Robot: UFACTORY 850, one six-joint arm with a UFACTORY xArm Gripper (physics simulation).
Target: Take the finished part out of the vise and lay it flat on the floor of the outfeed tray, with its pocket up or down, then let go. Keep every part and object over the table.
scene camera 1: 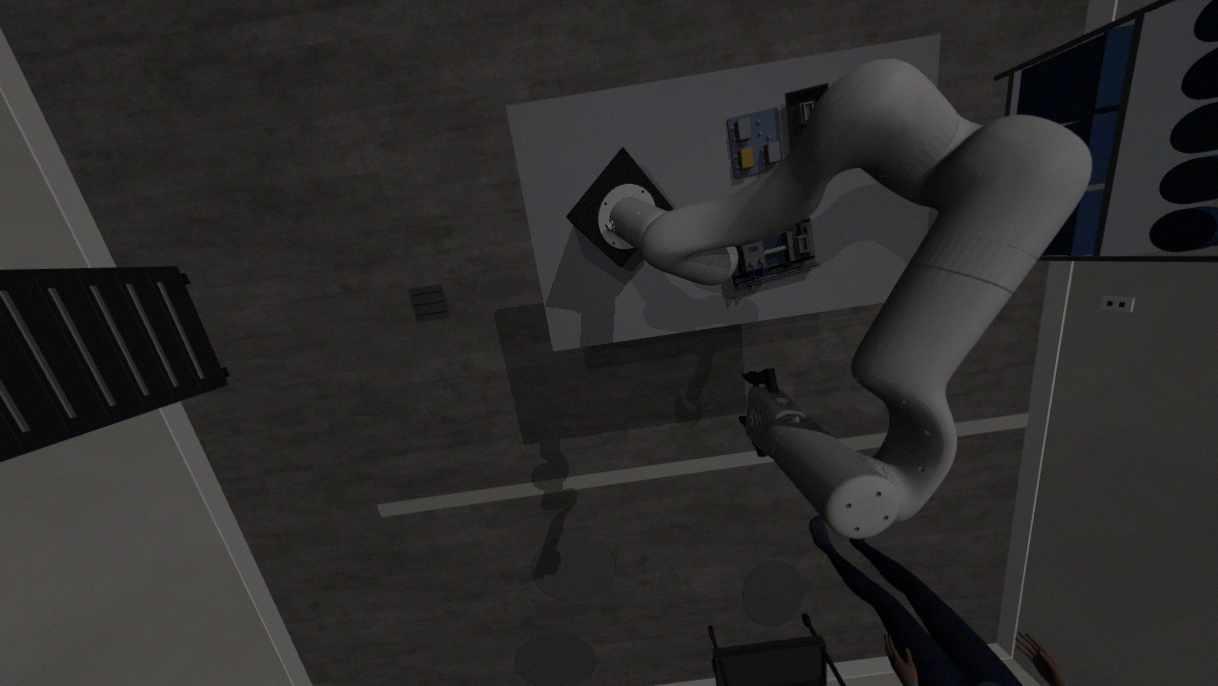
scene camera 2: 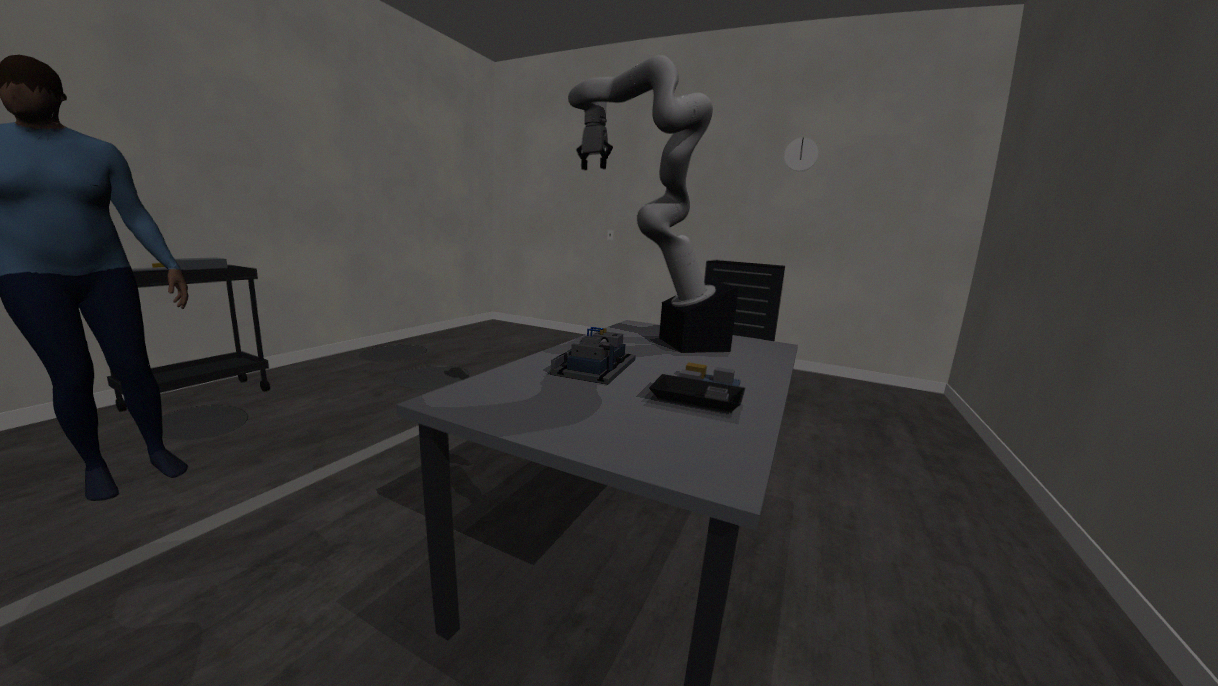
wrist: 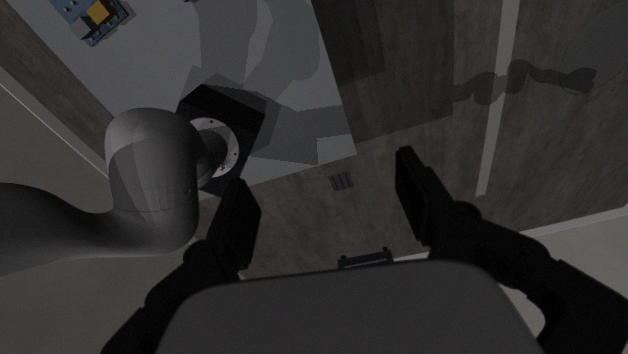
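Observation:
The vise (scene camera 1: 752, 253) (scene camera 2: 586, 363) stands on the table, a grey and blue unit with grey jaw blocks. A pale bar shows between its blocks in scene camera 1; I cannot clearly tell the finished part. The outfeed tray (scene camera 1: 794, 127) (scene camera 2: 694, 399) is black and shallow, with a small grey object inside. My gripper (scene camera 1: 747, 397) (scene camera 2: 594, 165) (wrist: 321, 181) is open and empty, high up and well apart from vise and tray. In scene camera 1 it shows against the floor past the table's long edge. Vise and tray are not clearly visible in the wrist view.
A blue board (scene camera 1: 739, 161) (wrist: 70, 7) with grey and yellow blocks lies beside the tray on the table (scene camera 1: 554, 144) (scene camera 2: 511, 417) (wrist: 150, 65). The arm's black base (scene camera 1: 622, 166) (scene camera 2: 694, 330) (wrist: 220, 105) stands at one end. A person (scene camera 1: 912, 605) (scene camera 2: 59, 196) stands beyond the table's side.

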